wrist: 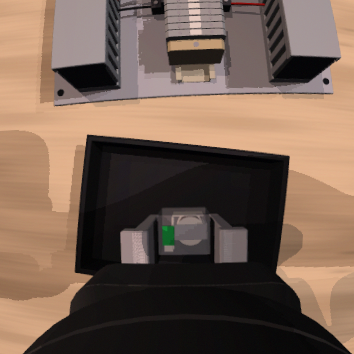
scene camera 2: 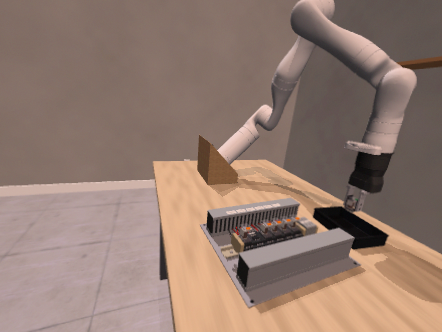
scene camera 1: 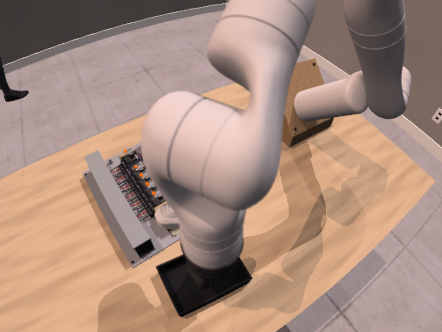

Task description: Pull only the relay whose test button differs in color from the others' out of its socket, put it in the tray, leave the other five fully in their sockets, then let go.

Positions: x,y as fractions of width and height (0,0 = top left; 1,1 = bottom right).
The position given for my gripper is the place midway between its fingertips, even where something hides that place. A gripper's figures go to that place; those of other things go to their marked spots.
Labels:
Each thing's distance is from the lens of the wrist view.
my gripper (wrist: 0.52,0.65): 0.18 m
grey panel (wrist: 0.41,0.20): 0.27 m
beige end piece (wrist: 0.59,0.14): 0.24 m
The marked spots on the beige end piece and the grey panel are 0.07 m apart.

